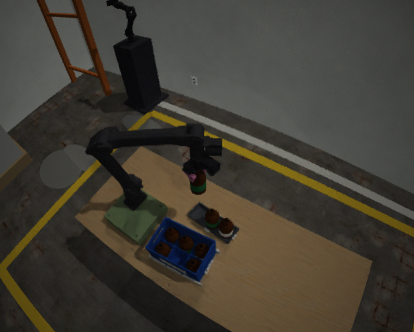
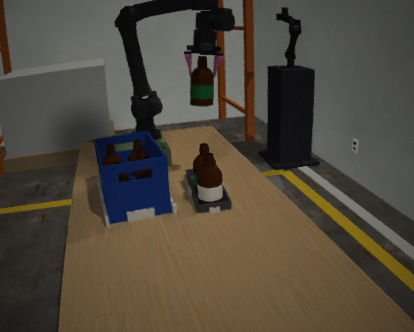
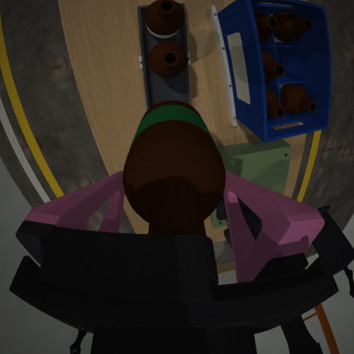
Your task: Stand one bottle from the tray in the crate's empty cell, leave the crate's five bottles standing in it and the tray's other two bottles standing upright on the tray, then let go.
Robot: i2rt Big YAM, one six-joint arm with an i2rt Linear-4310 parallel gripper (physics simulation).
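Places are measured from the arm's base along level axes (x right, y ahead, z up), in centimetres.
Where they show: gripper, fingertip midpoint: [image 1: 197, 176] [image 2: 202, 77]; arm's base, origin of the base link: [image 1: 135, 199].
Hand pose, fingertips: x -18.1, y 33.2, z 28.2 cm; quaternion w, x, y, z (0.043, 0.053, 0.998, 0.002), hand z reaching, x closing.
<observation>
Things, the pixels of their top centre, and the offset from my fingertips. Level surfaces: height alone.
- brown bottle with a green band, middle of its top: [image 2: 201, 56] [image 1: 196, 167] dx +0.1, dy -0.1, dz +6.7 cm
- green-banded bottle, middle of its top: [image 2: 203, 144] [image 1: 211, 210] dx +2.0, dy +8.4, dz -19.7 cm
- white-banded bottle, middle of its top: [image 2: 208, 154] [image 1: 226, 220] dx +2.4, dy +17.4, dz -19.7 cm
- blue crate, middle of its top: [image 2: 126, 146] [image 1: 179, 244] dx +25.6, dy +7.4, dz -18.2 cm
- wooden table, its level: dz -35.7 cm
My gripper [image 1: 196, 176] [image 2: 203, 74] [image 3: 173, 178] is shut on a brown bottle with a green band [image 1: 198, 187] [image 2: 202, 84] [image 3: 172, 150], held upright high above the table, beyond the tray's bare end. The dark tray [image 1: 197, 212] [image 2: 225, 204] [image 3: 167, 91] holds two upright bottles: a green-banded bottle [image 1: 212, 216] [image 2: 201, 163] [image 3: 168, 61] in the middle and a white-banded bottle [image 1: 226, 226] [image 2: 210, 176] [image 3: 164, 21] at the end. The blue crate [image 1: 208, 264] [image 2: 135, 195] [image 3: 254, 77] holds five standing bottles; its empty cell [image 3: 292, 67] is the middle one of the row away from the tray.
The crate stands beside the tray on the wooden table [image 1: 285, 265] [image 2: 200, 275]. The arm's green base plate [image 1: 135, 217] [image 3: 257, 162] lies near the crate's end. A black pedestal [image 1: 137, 72] [image 2: 291, 112] with another small arm and an orange frame [image 1: 90, 45] [image 2: 249, 75] stand off the table.
</observation>
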